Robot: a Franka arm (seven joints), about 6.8 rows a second.
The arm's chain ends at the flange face. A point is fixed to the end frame.
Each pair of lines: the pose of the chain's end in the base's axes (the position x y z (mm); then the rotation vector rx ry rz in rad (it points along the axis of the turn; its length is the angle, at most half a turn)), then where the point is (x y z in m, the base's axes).
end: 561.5 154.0 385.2 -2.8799 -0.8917 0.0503
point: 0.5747 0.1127 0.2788
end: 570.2 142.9 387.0 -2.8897 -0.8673 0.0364
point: 0.5836 0.1014 0.2807
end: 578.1 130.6 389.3 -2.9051 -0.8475 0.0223
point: 0.5919 0.0882 0.2834
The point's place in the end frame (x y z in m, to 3 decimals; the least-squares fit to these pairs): -0.013 0.055 0.100
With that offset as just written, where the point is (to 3 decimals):
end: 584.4 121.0 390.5 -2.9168 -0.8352 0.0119
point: 0.599 0.078 0.285
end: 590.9 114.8 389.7 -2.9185 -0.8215 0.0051
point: 0.605 0.072 0.284
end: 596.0 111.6 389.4 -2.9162 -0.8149 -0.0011
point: 0.610 0.069 0.284
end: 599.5 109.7 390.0 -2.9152 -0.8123 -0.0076
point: 0.614 0.067 0.284
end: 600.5 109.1 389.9 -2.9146 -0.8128 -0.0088
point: 0.615 0.067 0.284
